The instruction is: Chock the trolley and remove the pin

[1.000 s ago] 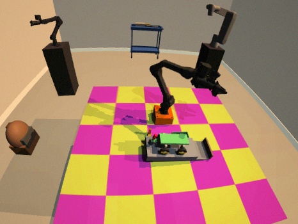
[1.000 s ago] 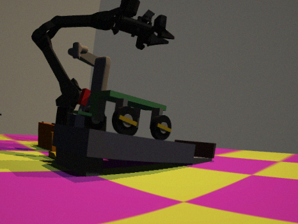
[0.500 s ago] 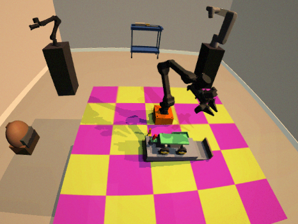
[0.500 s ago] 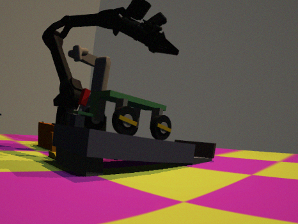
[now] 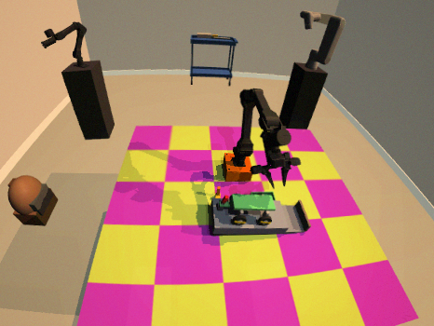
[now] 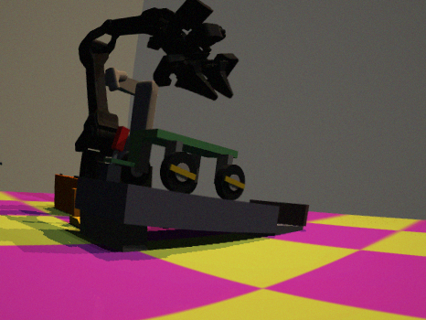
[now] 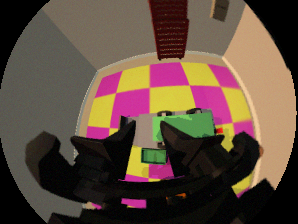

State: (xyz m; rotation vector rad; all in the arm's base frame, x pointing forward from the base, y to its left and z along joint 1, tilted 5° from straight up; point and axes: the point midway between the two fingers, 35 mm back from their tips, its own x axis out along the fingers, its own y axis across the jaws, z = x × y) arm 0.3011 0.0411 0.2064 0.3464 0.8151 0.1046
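Now: the yellow chock 220 mm below my gripper tip, 200 mm to the right of it and 150 mm behind it. Also, from my gripper tip: dark ramp 200 mm below, 80 mm to the right, 10 mm behind; then trolley 130 mm below, 90 mm to the right, 10 mm behind; then red-headed stop pin 200 mm to the right, 110 mm below, 30 mm behind.
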